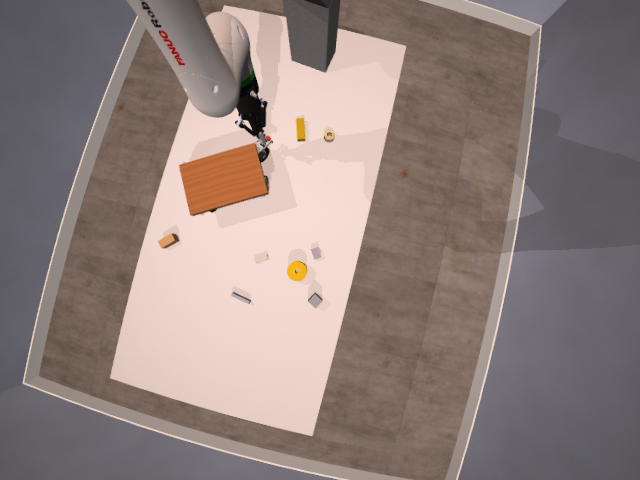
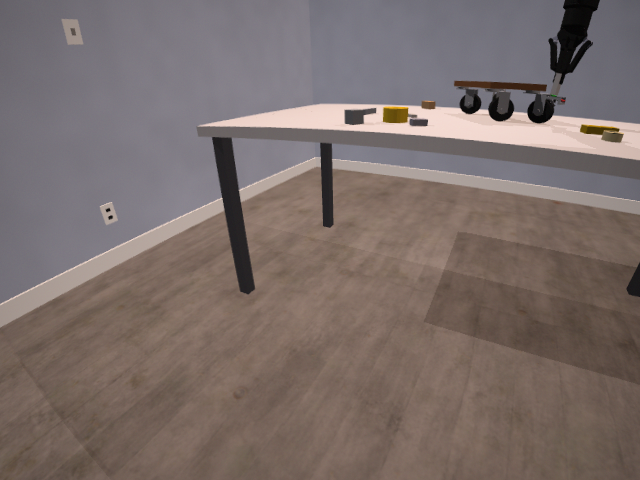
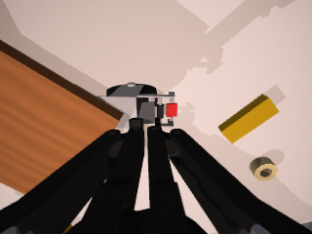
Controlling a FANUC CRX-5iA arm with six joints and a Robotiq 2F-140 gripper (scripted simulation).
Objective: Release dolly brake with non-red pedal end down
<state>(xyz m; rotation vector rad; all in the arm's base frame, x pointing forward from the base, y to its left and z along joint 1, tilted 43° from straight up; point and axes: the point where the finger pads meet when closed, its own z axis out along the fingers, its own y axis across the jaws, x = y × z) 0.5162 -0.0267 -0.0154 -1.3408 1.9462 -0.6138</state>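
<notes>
My gripper is now 50 mm above the brake pedal, 10 mm to the right of it and 10 mm past it. From my hand the other things lie so: yellow bar 130 mm behind, 120 mm below, 110 mm to the left; then grey bar 620 mm ahead, 120 mm below, 110 mm to the left; then tan block 500 mm ahead, 260 mm to the right, 110 mm below.
</notes>
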